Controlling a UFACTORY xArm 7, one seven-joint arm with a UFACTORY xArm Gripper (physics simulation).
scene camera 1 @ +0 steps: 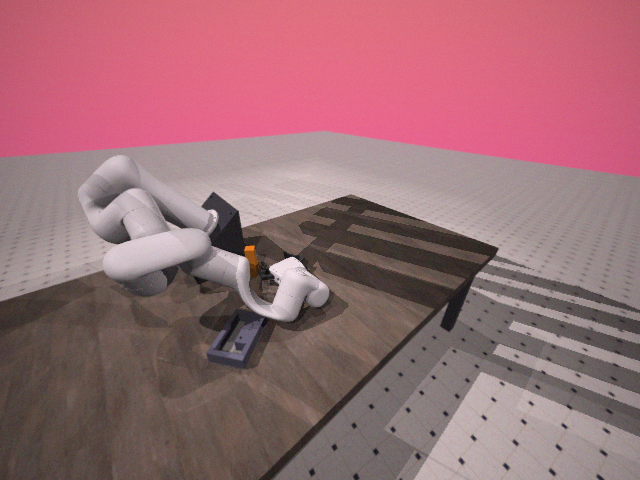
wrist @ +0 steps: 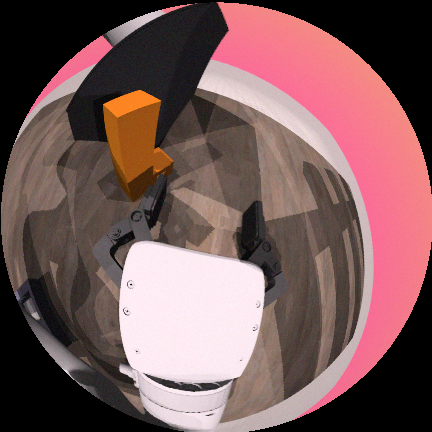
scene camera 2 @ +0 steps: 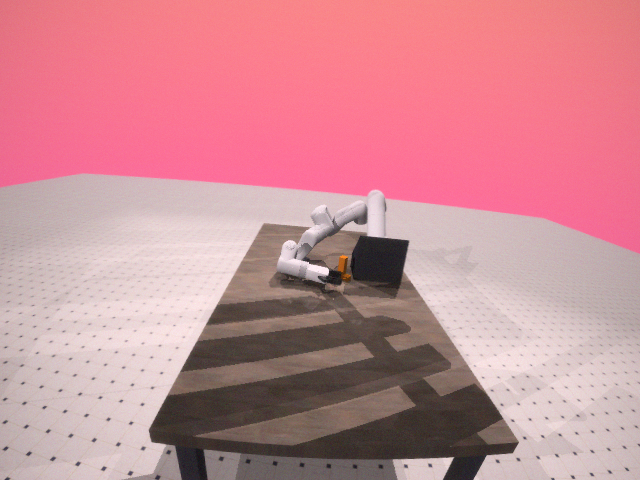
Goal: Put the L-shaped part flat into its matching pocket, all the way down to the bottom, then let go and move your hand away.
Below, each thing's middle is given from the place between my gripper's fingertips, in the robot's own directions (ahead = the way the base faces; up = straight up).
The orange L-shaped part (wrist: 130, 120) is 1 cm behind my hand, 7 cm to the right of it and 2 cm above it. Round my hand: pocket block (scene camera 1: 233, 347): 25 cm ahead, 21 cm to the right, 2 cm below.
